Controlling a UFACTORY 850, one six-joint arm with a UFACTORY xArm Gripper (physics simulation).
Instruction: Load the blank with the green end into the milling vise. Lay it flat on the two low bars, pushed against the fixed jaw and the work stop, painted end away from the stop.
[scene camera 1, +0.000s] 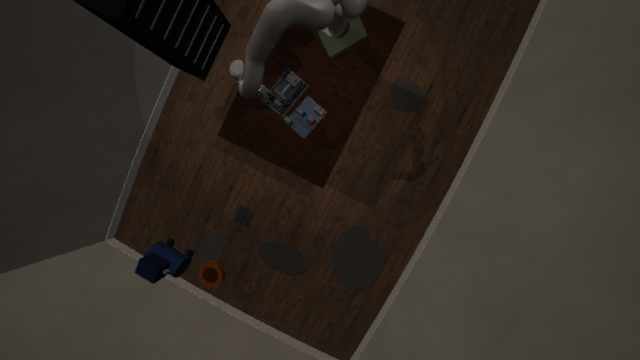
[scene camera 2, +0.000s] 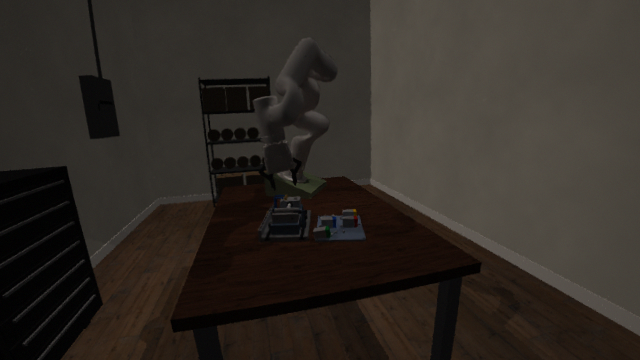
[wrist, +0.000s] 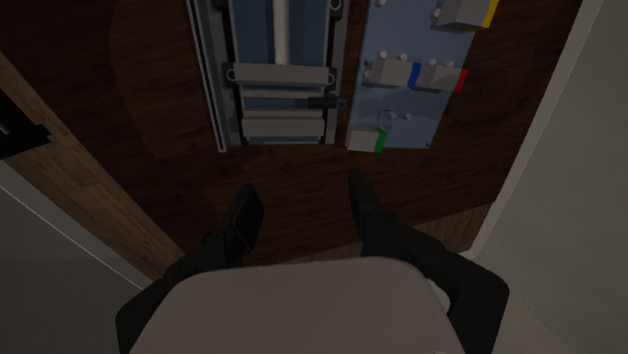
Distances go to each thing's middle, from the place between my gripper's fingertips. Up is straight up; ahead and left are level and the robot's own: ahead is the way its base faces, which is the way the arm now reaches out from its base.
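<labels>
Position of my hand relative to the green-ended blank (wrist: 359, 138): 120 mm to the right of it, 60 mm short of it, 180 mm above it. Going by their middles, the green-ended blank is the nearest to my hand of the things named here. Counted from my hand, the red-ended blank (wrist: 440, 77) is 260 mm to the left, 10 mm behind and 180 mm below, and the blue tray (scene camera 1: 308, 106) is 220 mm to the left, 20 mm behind and 200 mm below.
</labels>
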